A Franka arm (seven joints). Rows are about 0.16 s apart.
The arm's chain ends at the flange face. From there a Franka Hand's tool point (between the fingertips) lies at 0.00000 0.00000 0.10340 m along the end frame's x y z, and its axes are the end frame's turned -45 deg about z.
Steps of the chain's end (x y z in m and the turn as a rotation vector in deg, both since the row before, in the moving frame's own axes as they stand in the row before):
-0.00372, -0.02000, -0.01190, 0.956, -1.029, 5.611
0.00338, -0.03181, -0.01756, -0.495, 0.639, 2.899
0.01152, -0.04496, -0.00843, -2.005, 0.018, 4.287
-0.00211, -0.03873, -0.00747, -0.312, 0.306, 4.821
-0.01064, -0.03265, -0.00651, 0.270, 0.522, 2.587
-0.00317, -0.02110, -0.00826, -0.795, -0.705, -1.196
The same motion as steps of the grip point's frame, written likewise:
0.01154, -0.01931, -0.01193, 1.404, -0.052, 5.611
0.02503, -0.01865, -0.01757, -0.802, 0.102, 2.899
0.03731, -0.02116, -0.00849, -1.430, -1.405, 4.287
0.02585, -0.02809, -0.00747, -0.437, -0.004, 4.821
0.01657, -0.03027, -0.00652, -0.178, 0.560, 2.587
0.01077, -0.01703, -0.00828, -0.064, -1.061, -1.196

